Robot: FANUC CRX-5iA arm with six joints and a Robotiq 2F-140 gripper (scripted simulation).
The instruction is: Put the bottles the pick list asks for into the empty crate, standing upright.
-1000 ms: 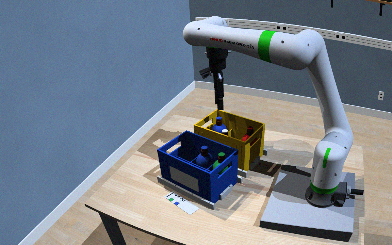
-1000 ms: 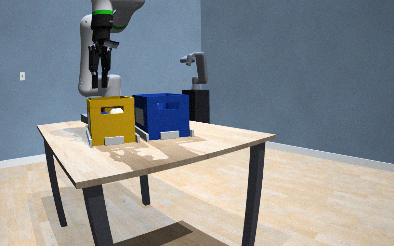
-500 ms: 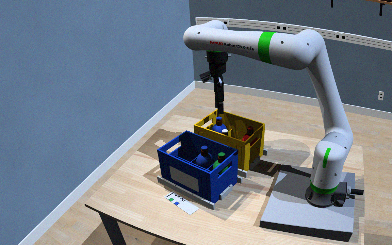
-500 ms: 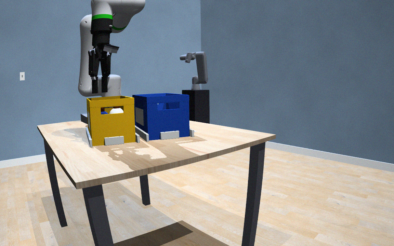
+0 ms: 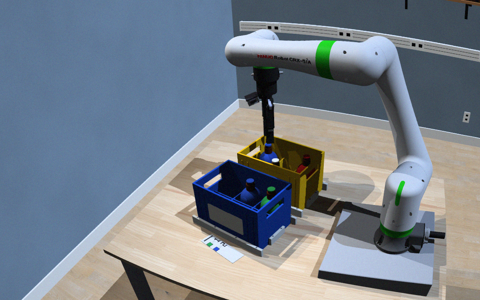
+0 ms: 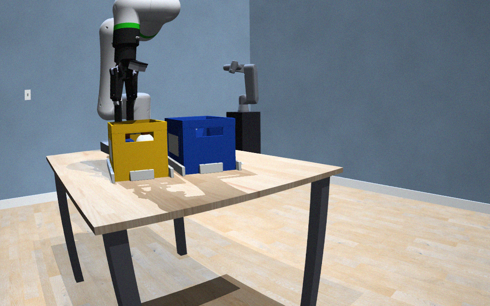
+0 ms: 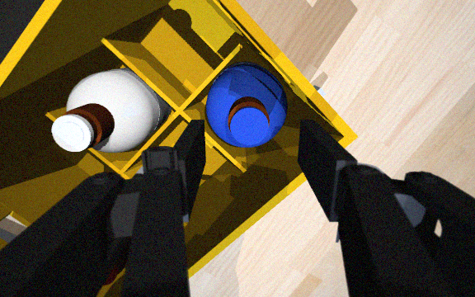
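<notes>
The yellow crate lies 70 mm behind my hand, 60 mm to the left of it and 130 mm below it. Also, from my hand: green-label bottle (110 mm behind, 280 mm to the left, 130 mm below); then red-label bottle (170 mm behind, 40 mm to the left, 130 mm below); then white-label bottle (60 mm behind, 100 mm to the left, 130 mm below).
</notes>
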